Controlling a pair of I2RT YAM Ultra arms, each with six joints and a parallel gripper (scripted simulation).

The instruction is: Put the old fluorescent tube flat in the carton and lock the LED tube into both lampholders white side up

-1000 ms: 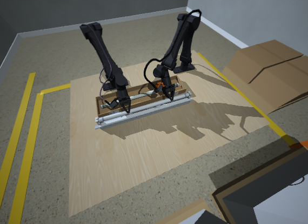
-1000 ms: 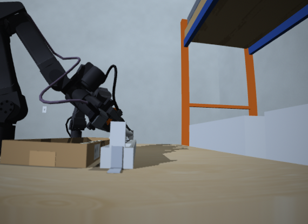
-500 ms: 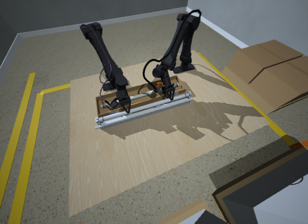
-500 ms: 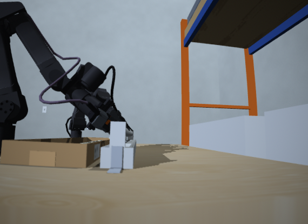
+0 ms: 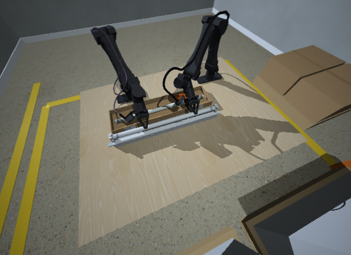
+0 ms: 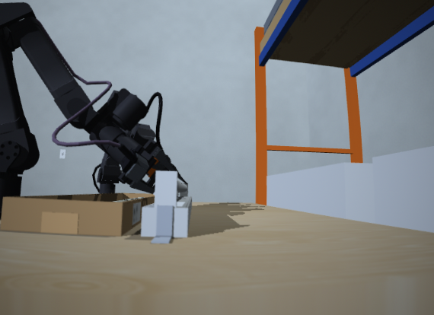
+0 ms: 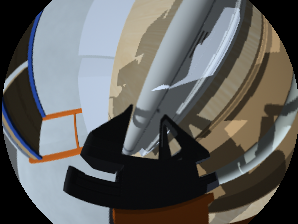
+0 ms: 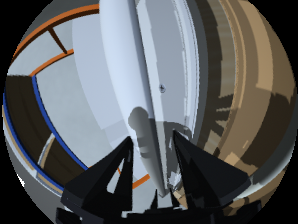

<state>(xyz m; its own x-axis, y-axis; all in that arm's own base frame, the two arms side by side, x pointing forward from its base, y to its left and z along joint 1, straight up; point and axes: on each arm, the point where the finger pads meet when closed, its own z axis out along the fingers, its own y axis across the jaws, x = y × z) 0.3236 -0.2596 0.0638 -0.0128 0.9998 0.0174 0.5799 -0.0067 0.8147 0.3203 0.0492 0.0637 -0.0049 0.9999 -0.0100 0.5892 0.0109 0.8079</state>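
My right gripper is now 12 cm to the right of the LED tube and 1 cm short of it. Round my right hand: brown carton: 14 cm behind, 13 cm to the left, 4 cm below; white fixture: 12 cm to the left, 1 cm below, 1 cm ahead; old fluorescent tube: 13 cm behind, 12 cm to the left, 5 cm below.
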